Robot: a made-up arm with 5 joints.
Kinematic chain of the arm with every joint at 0, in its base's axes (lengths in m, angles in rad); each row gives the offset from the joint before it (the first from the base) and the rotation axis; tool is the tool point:
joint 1: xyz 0 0 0.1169 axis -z
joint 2: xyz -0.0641 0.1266 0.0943 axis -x
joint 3: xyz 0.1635 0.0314 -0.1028 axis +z
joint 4: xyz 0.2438 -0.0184 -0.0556 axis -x
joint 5: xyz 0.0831 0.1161 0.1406 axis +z
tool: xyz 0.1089 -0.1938 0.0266
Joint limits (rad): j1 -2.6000..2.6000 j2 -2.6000..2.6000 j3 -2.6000..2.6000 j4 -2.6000..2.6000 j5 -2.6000..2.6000
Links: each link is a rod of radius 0.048 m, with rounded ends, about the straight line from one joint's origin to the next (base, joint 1, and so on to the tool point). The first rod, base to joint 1, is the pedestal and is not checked.
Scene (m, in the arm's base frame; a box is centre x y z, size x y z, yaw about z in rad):
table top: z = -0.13
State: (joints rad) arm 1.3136 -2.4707 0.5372 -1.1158 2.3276
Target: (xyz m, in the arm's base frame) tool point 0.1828 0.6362 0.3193
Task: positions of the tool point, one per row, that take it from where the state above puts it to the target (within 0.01 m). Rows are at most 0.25 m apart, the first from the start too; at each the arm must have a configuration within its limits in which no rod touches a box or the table.
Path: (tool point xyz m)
1: 0.1127 -0.4862 0.1834
2: 0.2752 -0.4400 0.1915
3: 0.4192 -0.3402 0.2026
4: 0.5267 -0.1937 0.2165
5: 0.5825 -0.0138 0.2330
6: 0.5760 0.1812 0.2519
7: 0.5033 0.3693 0.2729
8: 0.3683 0.5280 0.2955
9: 0.1828 0.6362 0.3193

